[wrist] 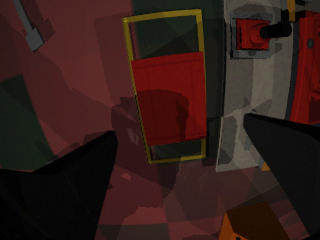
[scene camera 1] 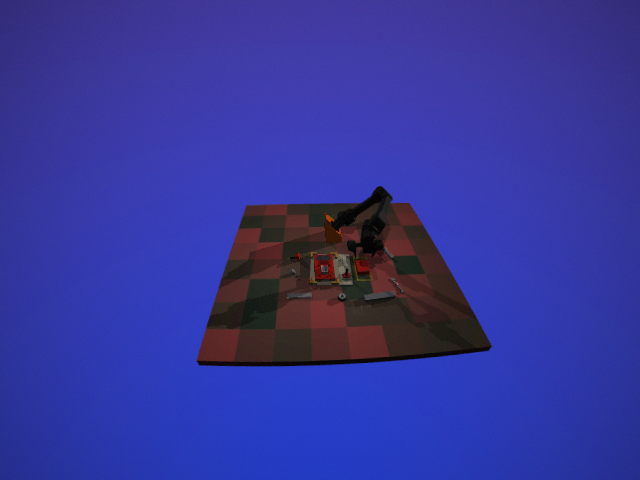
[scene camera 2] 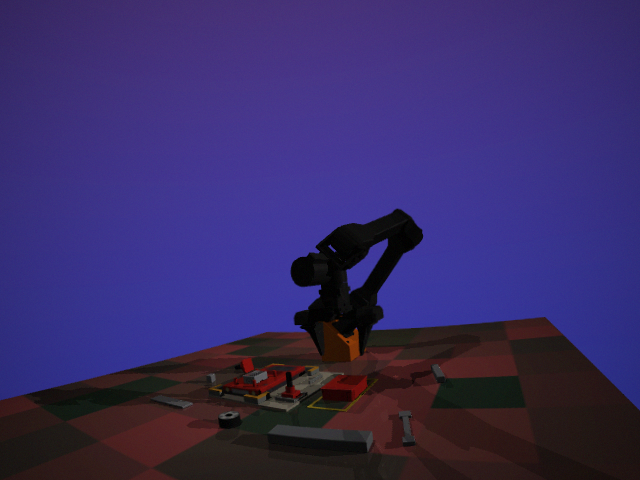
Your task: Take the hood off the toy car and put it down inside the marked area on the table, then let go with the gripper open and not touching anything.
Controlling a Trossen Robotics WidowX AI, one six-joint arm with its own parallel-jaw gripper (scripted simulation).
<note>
My gripper is open and holds nothing. Further things: a red hood.
My gripper shows as well in the wrist view.
</note>
